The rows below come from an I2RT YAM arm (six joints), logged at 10 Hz.
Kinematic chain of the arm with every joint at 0, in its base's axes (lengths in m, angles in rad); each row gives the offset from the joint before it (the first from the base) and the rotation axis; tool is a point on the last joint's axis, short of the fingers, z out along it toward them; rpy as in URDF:
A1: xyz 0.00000 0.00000 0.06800 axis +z
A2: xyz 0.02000 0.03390 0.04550 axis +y
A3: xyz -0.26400 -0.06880 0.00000 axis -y
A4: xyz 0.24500 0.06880 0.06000 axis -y
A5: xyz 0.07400 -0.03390 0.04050 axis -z
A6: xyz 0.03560 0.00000 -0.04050 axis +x
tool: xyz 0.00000 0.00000 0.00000 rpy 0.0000 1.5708 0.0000
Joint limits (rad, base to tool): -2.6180..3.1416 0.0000..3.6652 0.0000..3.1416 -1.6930..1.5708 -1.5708..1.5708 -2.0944..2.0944
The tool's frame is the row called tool.
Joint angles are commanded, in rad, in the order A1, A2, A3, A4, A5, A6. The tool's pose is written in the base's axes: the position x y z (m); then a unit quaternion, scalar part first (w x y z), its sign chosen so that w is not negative. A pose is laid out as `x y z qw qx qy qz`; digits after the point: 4 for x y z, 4 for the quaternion.
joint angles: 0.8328, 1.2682, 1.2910, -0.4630, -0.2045, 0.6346
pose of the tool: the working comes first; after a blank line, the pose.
Where each joint sits with the arm in this pose, in the base's axes (m; each line is computed from the numbers above, not from the rounded line before):
A1: 0.0000 0.0000 0.0680
A2: -0.0116 0.0376 0.1135
A3: -0.0137 -0.0669 0.3655
A4: 0.0993 0.1596 0.4311
A5: 0.1811 0.1991 0.4362
A6: 0.1853 0.2145 0.3847
the tool: 0.1853 0.2145 0.3847

0.1853 0.2145 0.3847 0.3380 -0.1375 0.8305 0.4208
